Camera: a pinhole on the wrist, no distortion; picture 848 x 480 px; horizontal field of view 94.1 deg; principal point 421.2 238.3 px. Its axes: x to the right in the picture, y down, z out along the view. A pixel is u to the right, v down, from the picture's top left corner.
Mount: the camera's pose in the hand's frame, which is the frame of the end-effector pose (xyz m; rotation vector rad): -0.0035 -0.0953 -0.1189 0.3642 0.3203 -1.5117
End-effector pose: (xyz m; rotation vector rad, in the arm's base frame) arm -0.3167 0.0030 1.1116 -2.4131 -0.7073 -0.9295
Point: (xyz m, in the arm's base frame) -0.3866 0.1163 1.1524
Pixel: 382 313
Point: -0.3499 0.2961 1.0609
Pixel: 416 286
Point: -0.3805 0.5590 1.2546
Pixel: 631 440
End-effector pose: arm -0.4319 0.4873 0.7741 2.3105 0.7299 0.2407
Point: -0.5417 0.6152 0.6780
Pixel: 603 197
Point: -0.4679 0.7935 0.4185
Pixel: 706 429
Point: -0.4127 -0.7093 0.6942
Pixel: outside the picture
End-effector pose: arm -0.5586 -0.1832 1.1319 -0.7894 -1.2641 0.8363
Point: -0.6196 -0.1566 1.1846
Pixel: 27 389
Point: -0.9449 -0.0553 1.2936
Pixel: 188 387
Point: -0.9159 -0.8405 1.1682
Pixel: outside the picture
